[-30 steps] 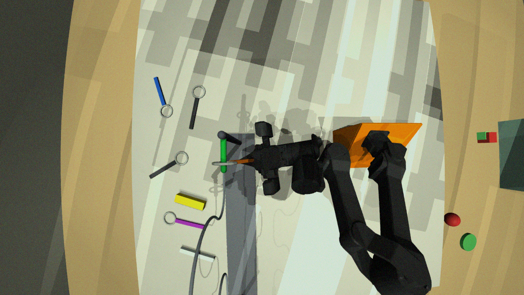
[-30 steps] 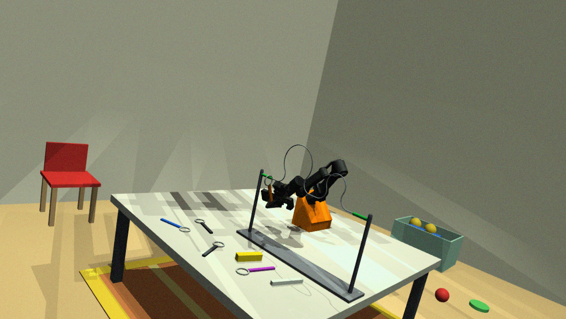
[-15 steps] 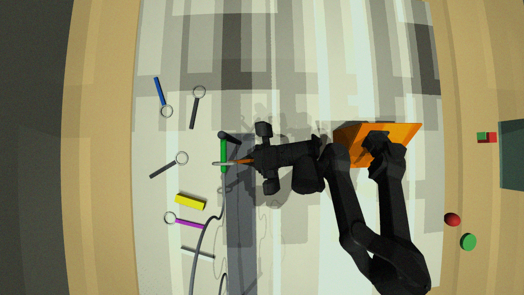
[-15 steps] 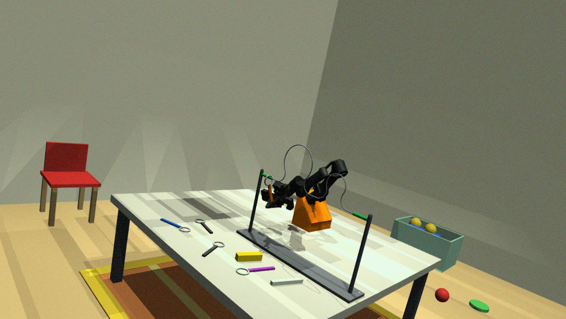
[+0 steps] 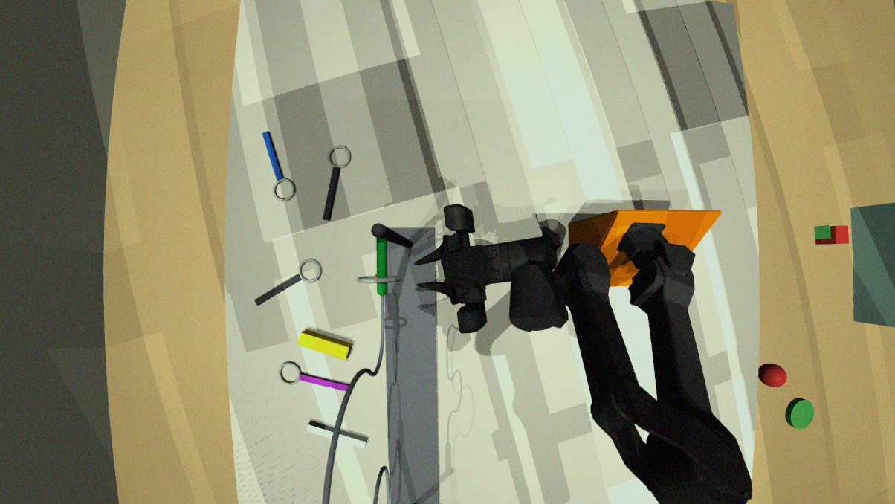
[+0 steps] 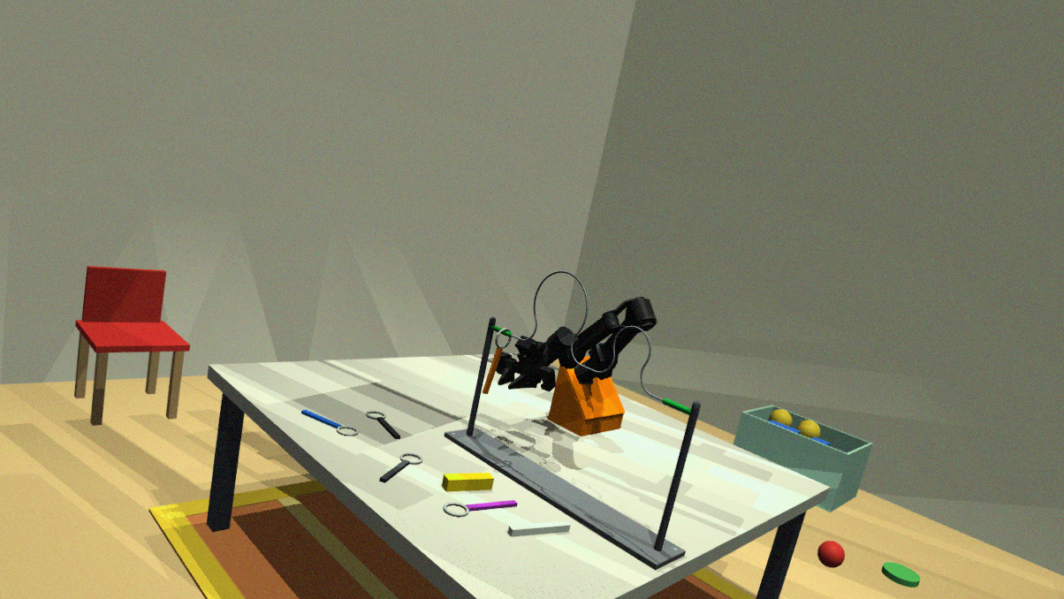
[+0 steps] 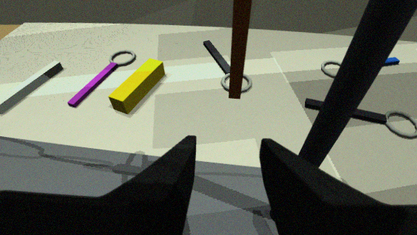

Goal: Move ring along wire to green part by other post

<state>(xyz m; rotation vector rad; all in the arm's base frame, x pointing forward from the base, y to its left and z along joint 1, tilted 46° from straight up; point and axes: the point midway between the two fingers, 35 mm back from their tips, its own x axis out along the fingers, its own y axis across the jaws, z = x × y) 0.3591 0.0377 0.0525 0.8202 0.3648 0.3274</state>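
The ring with orange handle is 80 mm above my gripper tip and 40 mm ahead of it. The rest, counted from my gripper tip: ring with black handle 210 mm to the right, 200 mm ahead, 160 mm below; ring with purple handle 260 mm ahead, 250 mm to the left, 160 mm below; yellow block 210 mm ahead, 160 mm to the left, 150 mm below.
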